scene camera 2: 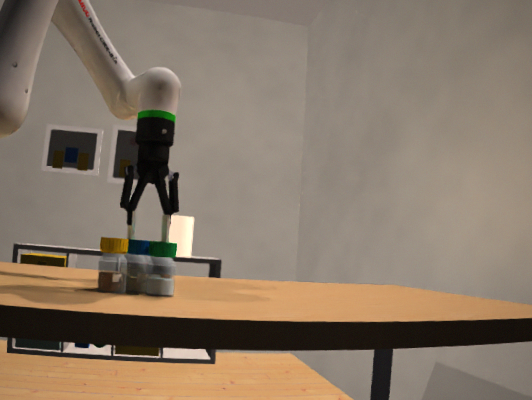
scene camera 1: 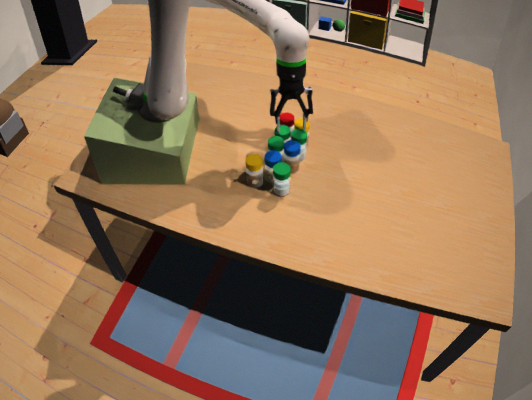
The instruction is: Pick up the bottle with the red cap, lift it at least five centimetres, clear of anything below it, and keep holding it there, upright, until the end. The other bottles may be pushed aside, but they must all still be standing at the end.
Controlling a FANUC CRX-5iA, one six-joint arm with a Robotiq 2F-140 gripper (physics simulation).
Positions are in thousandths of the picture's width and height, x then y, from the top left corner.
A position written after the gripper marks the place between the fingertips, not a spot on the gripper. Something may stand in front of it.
gripper: scene camera 2 279,601; scene camera 1 548,324
